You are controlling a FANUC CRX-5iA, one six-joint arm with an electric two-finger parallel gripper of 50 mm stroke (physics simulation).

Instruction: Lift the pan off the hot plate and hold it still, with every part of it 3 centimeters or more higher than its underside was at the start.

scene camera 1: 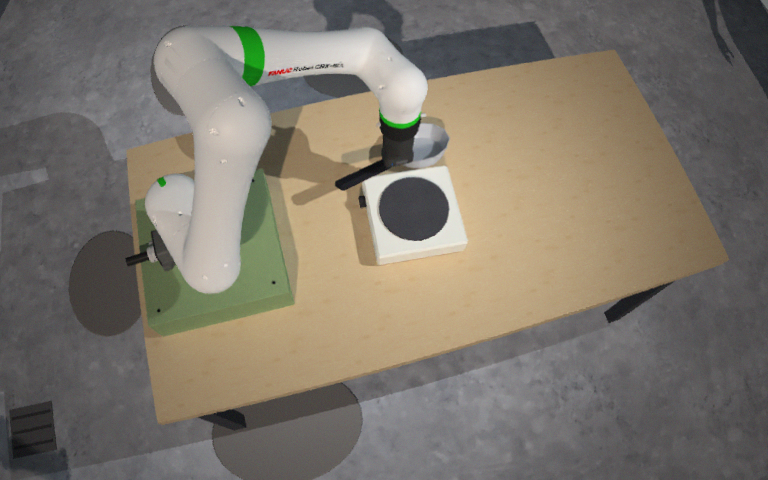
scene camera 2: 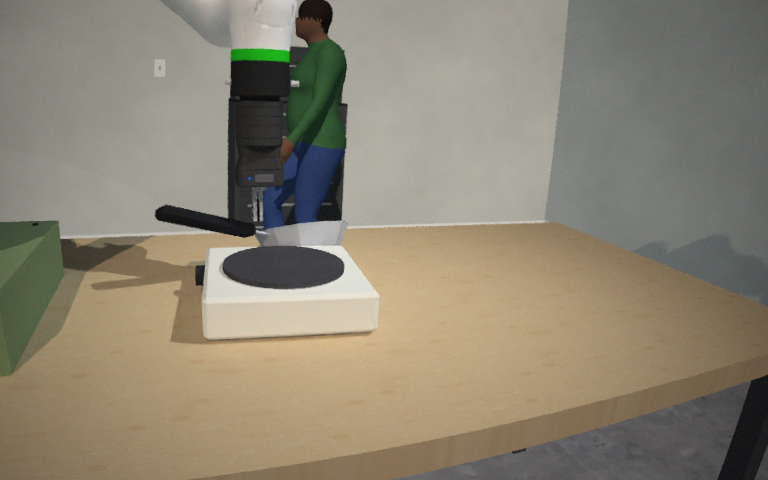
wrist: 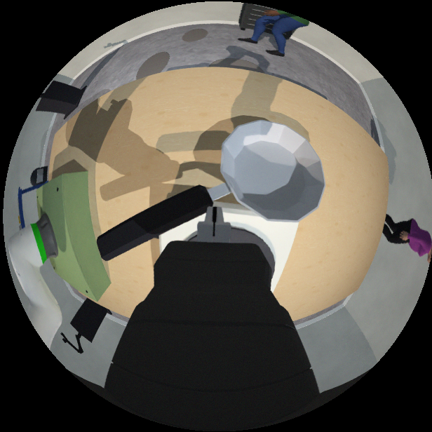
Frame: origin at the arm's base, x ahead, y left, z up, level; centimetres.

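Where they show: gripper, fingertip midpoint: [scene camera 1: 393, 163] [scene camera 2: 257, 220].
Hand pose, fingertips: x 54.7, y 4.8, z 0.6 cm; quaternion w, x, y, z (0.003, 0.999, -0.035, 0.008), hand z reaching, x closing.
Things, the pixels of their centre, and the offset from my fingertips. "spot": a spot on its surface instead. Level surfaces: height alone.
- pan's pale grey bowl, surface spot: [scene camera 2: 317, 233] spot: dx +10.5, dy -1.2, dz -2.6 cm
- black handle, body centre: [scene camera 2: 207, 222] [scene camera 1: 364, 174] dx -8.6, dy -0.8, dz +0.2 cm
- white hot plate, body centre: [scene camera 2: 278, 285] [scene camera 1: 410, 214] dx +0.7, dy -12.2, dz -7.4 cm
- bare dark disc, surface spot: [scene camera 2: 283, 266] [scene camera 1: 414, 213] spot: dx +0.9, dy -14.1, dz -3.8 cm
- hot plate's black knob, body centre: [scene camera 2: 200, 275] [scene camera 1: 362, 201] dx -10.3, dy -4.5, dz -7.6 cm
- wooden table, surface height: dz -11.1 cm
The pan's pale grey bowl [scene camera 1: 433, 148] [scene camera 2: 317, 233] [wrist: 272, 165] is off the hot plate, low over or on the table just behind it; its contact with the table is hidden. The black handle [scene camera 1: 360, 174] [scene camera 2: 203, 220] [wrist: 155, 222] points left and slopes up towards its free end. The white hot plate [scene camera 1: 390, 251] [scene camera 2: 289, 318] [wrist: 286, 240] has a bare dark disc [scene camera 1: 413, 208] [scene camera 2: 283, 266]. My gripper [scene camera 2: 257, 218] [wrist: 214, 215] is shut and empty, pointing down near the pan's neck where handle meets bowl. In scene camera 1 its fingertips are hidden.
The hot plate's black knob [scene camera 1: 362, 201] [scene camera 2: 199, 275] is on its left side. The green robot base [scene camera 1: 254, 291] [scene camera 2: 28, 283] [wrist: 75, 225] stands at the left of the wooden table [scene camera 1: 538, 169] [scene camera 2: 509, 339] [wrist: 340, 200]. A person in green [scene camera 2: 320, 96] stands beyond the table.
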